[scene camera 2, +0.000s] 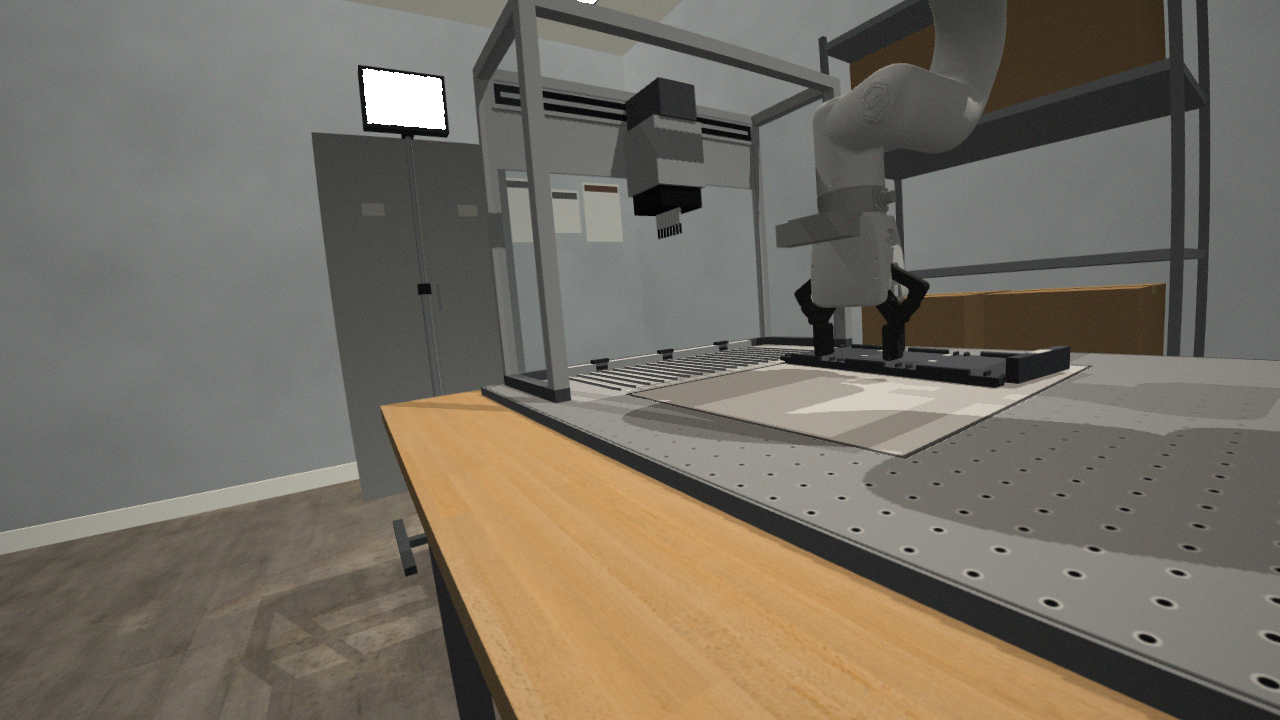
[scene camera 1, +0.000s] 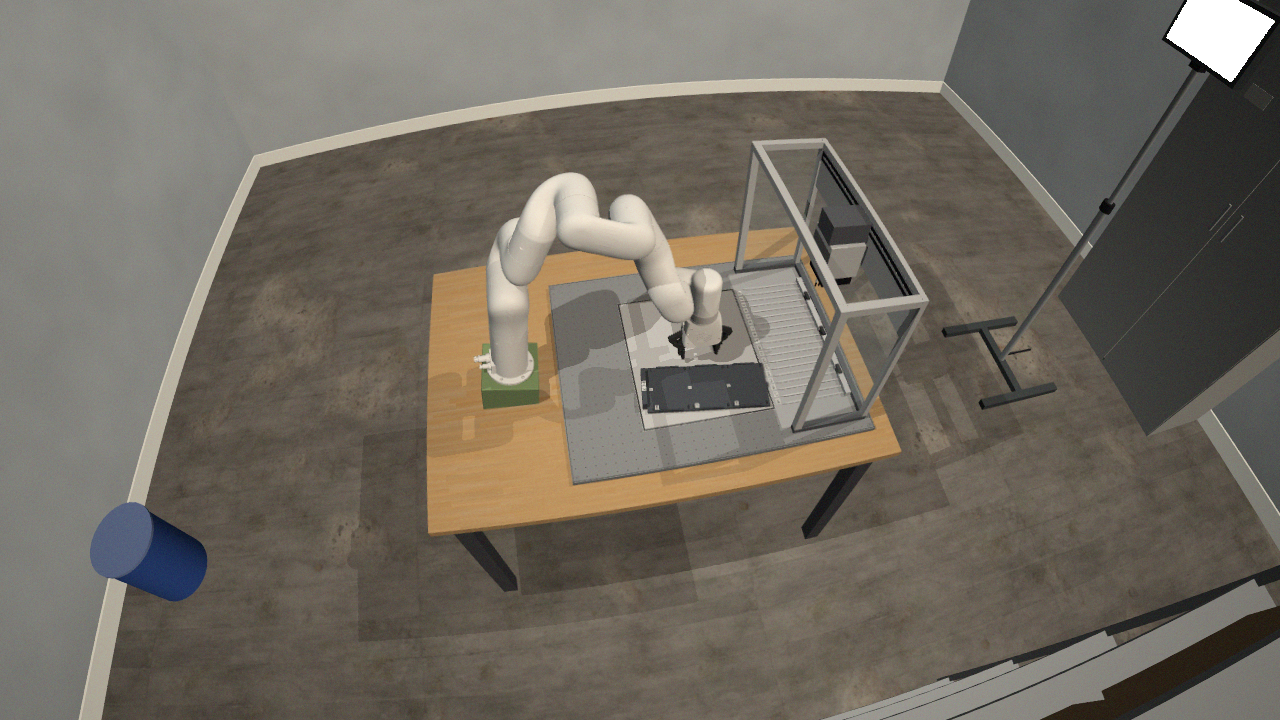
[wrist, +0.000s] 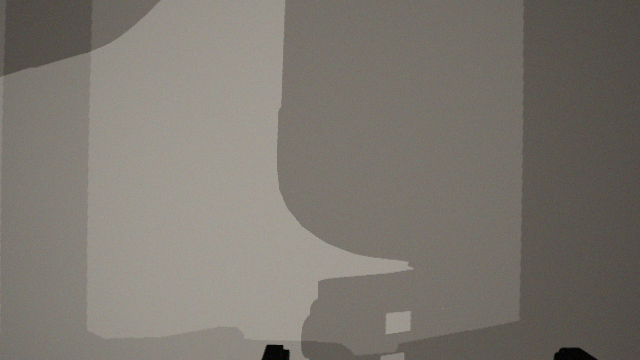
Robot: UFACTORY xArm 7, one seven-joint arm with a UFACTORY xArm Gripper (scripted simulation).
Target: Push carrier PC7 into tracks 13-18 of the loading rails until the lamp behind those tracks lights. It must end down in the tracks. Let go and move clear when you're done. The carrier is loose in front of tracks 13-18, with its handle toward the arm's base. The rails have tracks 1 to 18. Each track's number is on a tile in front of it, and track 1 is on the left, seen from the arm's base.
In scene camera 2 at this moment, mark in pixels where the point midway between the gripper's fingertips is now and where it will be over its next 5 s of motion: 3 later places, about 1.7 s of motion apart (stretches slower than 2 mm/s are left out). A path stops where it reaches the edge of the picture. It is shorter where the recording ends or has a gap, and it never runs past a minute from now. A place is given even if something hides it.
My gripper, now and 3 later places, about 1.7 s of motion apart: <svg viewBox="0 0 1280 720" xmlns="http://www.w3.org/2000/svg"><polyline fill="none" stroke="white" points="856,357 859,373 869,371 879,368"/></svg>
